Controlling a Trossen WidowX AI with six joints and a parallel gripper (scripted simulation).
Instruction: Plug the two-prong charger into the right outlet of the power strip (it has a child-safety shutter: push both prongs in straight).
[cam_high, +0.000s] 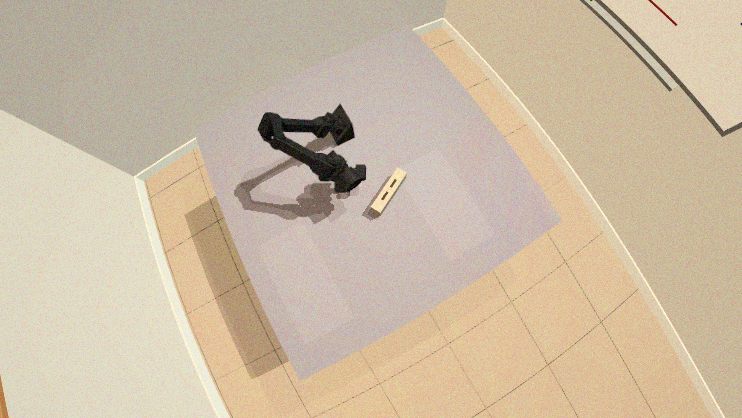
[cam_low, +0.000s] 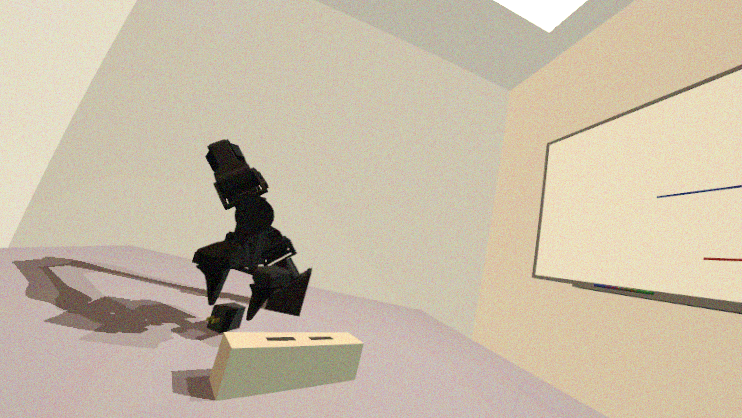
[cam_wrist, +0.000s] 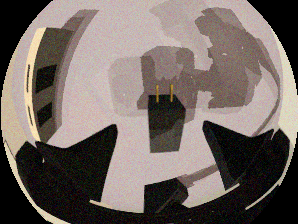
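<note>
Now: gripper tip 10 mm to the left of the two-prong charger, 10 mm short of it and 10 mm above it.
</note>
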